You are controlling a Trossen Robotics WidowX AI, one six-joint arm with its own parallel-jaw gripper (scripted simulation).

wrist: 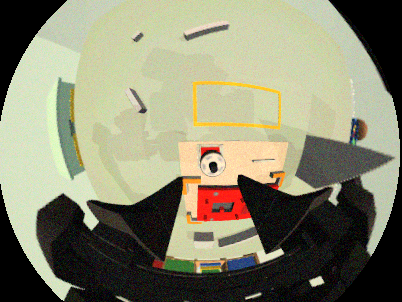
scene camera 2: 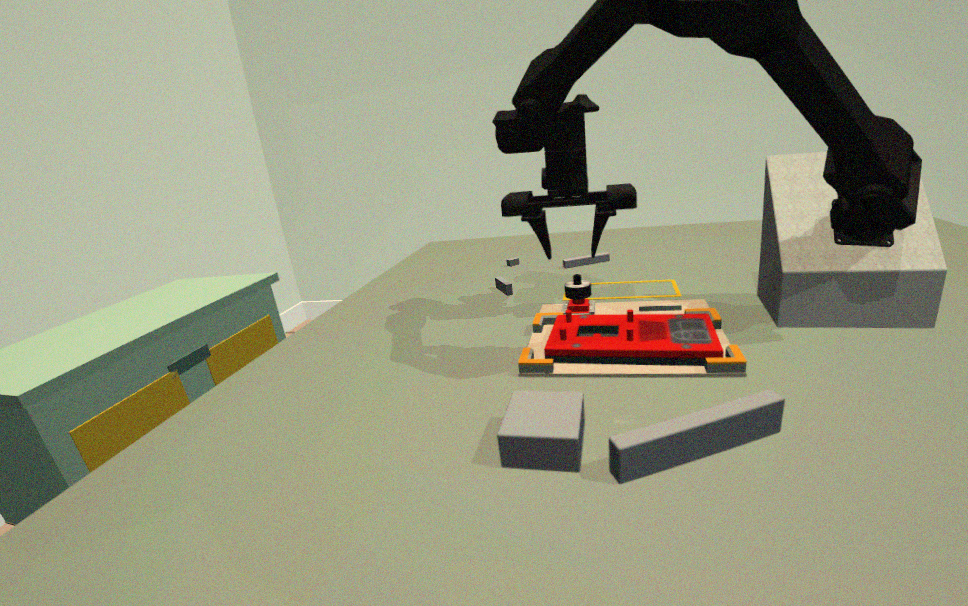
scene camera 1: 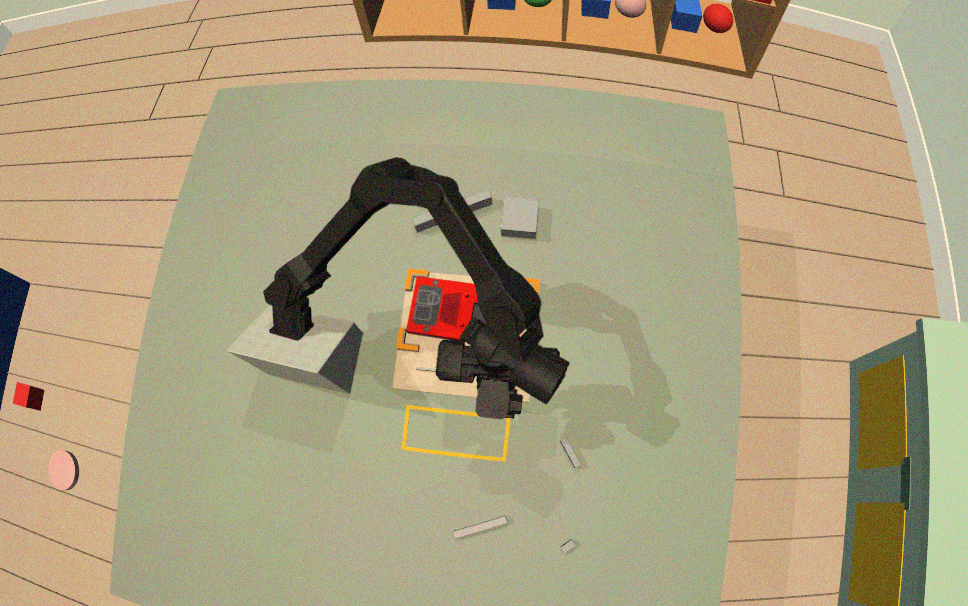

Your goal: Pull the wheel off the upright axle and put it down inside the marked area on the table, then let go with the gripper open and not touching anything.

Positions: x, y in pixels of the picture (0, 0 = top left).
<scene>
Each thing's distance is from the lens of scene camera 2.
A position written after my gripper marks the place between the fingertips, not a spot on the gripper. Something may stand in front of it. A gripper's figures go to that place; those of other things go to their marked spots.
my gripper (scene camera 2: 571, 258): 0.69 m
red plate (scene camera 2: 663, 339): 0.56 m
</scene>
